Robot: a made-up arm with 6 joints. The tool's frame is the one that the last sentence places.
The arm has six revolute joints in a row. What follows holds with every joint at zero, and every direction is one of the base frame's.
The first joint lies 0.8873 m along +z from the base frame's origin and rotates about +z.
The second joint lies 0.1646 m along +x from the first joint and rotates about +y.
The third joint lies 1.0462 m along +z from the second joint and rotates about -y.
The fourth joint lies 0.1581 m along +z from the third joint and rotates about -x.
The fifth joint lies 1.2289 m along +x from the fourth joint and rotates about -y.
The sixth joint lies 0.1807 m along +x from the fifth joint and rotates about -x.
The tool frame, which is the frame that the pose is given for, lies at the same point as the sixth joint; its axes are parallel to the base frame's.
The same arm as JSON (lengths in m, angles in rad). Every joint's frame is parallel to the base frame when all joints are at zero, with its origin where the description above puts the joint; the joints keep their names.
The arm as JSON. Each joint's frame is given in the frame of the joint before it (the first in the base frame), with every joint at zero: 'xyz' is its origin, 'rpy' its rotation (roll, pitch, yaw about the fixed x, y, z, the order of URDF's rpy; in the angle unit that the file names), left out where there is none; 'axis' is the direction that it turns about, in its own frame. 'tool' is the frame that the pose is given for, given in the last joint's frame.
{"units": {"length": "m", "angle": "rad"}, "joints": [{"name": "joint 1", "type": "revolute", "origin": {"xyz": [0.0, 0.0, 0.8873]}, "axis": [0.0, 0.0, 1.0]}, {"name": "joint 2", "type": "revolute", "origin": {"xyz": [0.1646, 0.0, 0.0]}, "axis": [0.0, 1.0, 0.0]}, {"name": "joint 3", "type": "revolute", "origin": {"xyz": [0.0, 0.0, 1.0462]}, "axis": [0.0, -1.0, 0.0]}, {"name": "joint 4", "type": "revolute", "origin": {"xyz": [0.0, 0.0, 0.1581]}, "axis": [-1.0, 0.0, 0.0]}, {"name": "joint 5", "type": "revolute", "origin": {"xyz": [1.2289, 0.0, 0.0]}, "axis": [0.0, -1.0, 0.0]}, {"name": "joint 6", "type": "revolute", "origin": {"xyz": [0.1807, 0.0, 0.0]}, "axis": [-1.0, 0.0, 0.0]}], "tool": {"origin": {"xyz": [0.0, 0.0, 0.0]}}}
